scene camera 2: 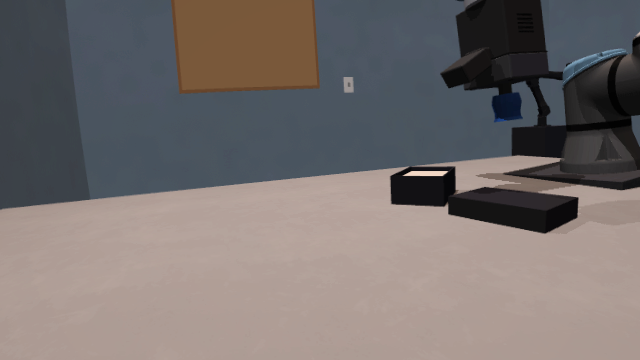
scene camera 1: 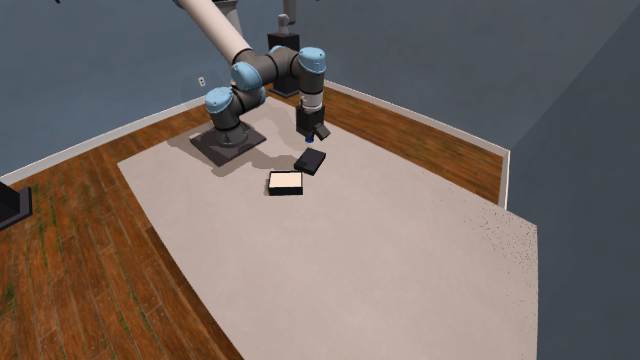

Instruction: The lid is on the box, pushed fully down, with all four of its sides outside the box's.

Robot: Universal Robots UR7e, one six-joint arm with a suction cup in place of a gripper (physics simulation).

Labels:
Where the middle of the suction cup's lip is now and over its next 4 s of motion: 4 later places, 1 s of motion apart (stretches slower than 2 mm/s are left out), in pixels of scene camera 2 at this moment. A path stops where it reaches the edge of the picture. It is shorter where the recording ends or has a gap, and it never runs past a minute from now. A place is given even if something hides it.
My suction cup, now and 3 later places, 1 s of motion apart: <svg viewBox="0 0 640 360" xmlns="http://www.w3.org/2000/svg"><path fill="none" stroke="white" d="M507 111L511 173L511 179L511 89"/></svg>

